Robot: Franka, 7 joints.
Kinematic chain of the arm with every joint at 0, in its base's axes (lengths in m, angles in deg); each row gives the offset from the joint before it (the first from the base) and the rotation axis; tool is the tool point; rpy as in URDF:
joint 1: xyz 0 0 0.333 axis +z
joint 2: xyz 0 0 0 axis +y
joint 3: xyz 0 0 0.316 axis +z
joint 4: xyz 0.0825 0 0 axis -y
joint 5: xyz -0.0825 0 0.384 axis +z
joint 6: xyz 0 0 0 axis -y
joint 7: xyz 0.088 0 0 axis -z
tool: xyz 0 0 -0.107 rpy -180 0 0
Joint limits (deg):
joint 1: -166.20..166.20
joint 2: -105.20..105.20
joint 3: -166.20..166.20
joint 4: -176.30..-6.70
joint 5: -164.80..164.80
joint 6: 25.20..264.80
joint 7: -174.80..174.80
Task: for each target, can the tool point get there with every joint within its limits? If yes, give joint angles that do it. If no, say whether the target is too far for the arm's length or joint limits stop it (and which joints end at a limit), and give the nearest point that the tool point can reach.
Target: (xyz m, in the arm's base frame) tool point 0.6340 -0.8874 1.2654
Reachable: no: too far | nearest point 0.3791 -0.5306 0.8905 | short by 0.577 m
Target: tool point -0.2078 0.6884 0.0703
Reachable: yes | joints 91.14 80.23 39.12 -69.13 -138.98 67.67 13.98
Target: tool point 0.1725 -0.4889 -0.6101
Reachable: no: too far | nearest point 0.1453 -0.4117 -0.3382 | short by 0.284 m
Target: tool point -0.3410 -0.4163 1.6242
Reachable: no: too far | nearest point -0.2091 -0.2553 1.1249 | short by 0.541 m
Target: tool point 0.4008 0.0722 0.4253
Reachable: yes | joints -66.78 64.95 78.84 -126.43 -116.98 242.64 117.33
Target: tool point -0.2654 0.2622 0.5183
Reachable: yes | joints -2.71 28.70 124.39 -141.77 -96.67 216.50 91.60
